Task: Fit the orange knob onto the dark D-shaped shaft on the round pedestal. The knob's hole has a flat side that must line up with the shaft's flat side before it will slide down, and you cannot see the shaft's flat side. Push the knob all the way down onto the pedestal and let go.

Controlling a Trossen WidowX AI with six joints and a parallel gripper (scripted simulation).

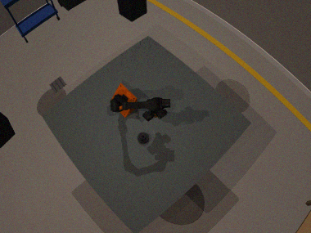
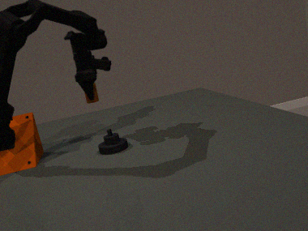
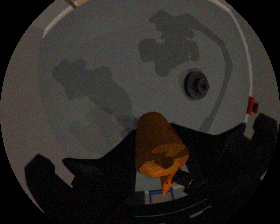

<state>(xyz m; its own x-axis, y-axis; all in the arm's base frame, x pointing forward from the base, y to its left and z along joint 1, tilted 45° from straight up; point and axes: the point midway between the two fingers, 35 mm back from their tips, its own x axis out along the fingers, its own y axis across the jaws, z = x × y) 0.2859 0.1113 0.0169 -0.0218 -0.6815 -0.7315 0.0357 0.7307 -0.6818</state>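
Right now my gripper tip is 16 cm to the left of the dark pedestal, 11 cm above it and 3 cm short of it. The rest, counted from my gripper tip: knob 2 cm above.
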